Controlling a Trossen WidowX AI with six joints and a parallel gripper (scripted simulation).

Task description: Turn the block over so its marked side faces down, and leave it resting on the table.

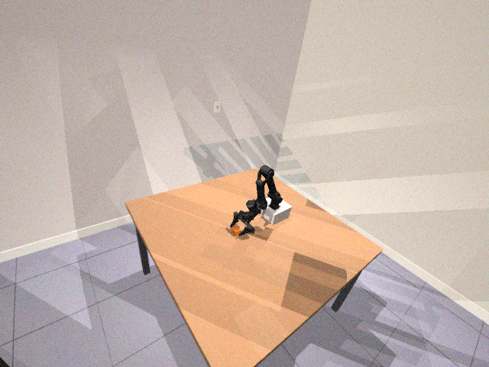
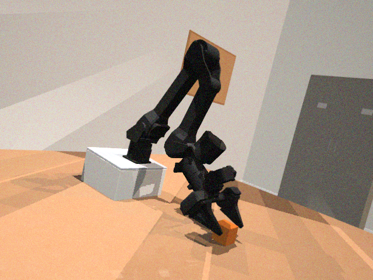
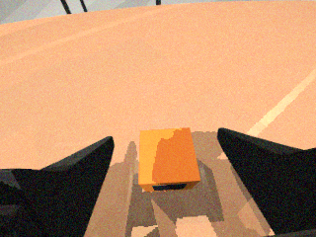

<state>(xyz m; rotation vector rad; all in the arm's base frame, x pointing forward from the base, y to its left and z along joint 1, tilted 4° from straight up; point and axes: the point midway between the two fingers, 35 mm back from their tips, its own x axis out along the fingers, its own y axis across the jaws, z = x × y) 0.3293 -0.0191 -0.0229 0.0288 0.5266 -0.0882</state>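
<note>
The orange block lies 3 cm behind my gripper tip and 1 cm below it.
</note>
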